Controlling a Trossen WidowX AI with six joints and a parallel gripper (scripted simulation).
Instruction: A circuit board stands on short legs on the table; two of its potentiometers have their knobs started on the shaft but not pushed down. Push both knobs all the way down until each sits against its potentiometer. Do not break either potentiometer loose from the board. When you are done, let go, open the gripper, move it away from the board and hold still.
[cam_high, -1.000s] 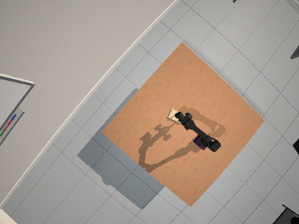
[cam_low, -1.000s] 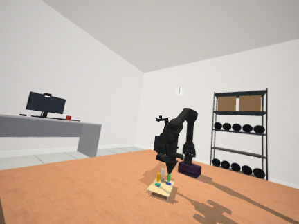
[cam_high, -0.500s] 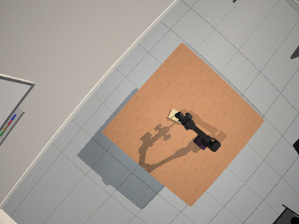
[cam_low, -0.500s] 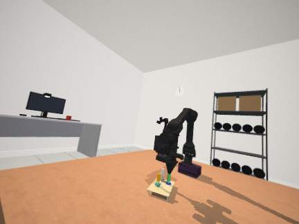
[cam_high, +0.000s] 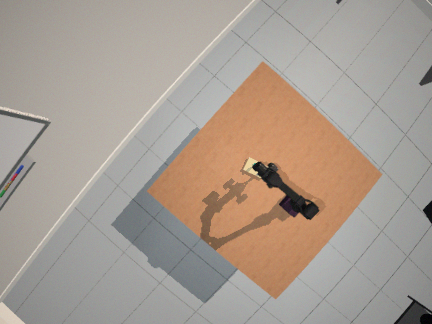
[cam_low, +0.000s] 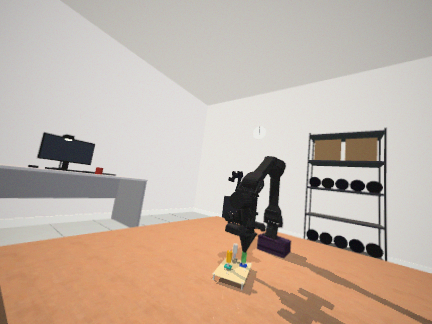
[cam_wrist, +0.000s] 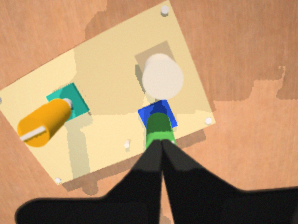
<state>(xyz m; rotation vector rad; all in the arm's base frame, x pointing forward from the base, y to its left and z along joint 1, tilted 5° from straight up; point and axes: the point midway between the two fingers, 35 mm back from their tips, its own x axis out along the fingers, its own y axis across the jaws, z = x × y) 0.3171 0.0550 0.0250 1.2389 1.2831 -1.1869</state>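
The green knob is 10 mm below my gripper tip.
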